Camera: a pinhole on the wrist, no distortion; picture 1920 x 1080 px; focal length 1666.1 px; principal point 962.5 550.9 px. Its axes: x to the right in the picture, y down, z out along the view. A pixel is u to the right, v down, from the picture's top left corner.
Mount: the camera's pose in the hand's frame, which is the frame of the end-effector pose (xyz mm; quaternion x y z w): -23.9 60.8 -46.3 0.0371 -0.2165 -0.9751 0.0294
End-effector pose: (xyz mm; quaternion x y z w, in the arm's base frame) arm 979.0 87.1 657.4 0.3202 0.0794 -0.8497 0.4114
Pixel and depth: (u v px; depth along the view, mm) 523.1 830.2 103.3
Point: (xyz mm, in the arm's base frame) 1022.3 9.2 715.8
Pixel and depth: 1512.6 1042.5 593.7
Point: 937.1 -52.2 1267.4
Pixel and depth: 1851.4 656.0 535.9
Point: 1107.4 -9.7 1243.0
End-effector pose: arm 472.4 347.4 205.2 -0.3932 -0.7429 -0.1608 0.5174
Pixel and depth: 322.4 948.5 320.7
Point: 380.4 648.0 132.3
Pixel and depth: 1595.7 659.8 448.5
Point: 434.0 618.6 -185.6
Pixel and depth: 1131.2 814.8 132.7
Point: 499.8 441.9 112.5
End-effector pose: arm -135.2 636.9 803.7 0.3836 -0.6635 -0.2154 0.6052
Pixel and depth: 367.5 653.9 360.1
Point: -470.0 650.2 950.5
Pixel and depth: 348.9 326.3 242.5
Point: -342.5 696.3 951.6
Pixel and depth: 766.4 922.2 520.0
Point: -640.9 663.4 853.1
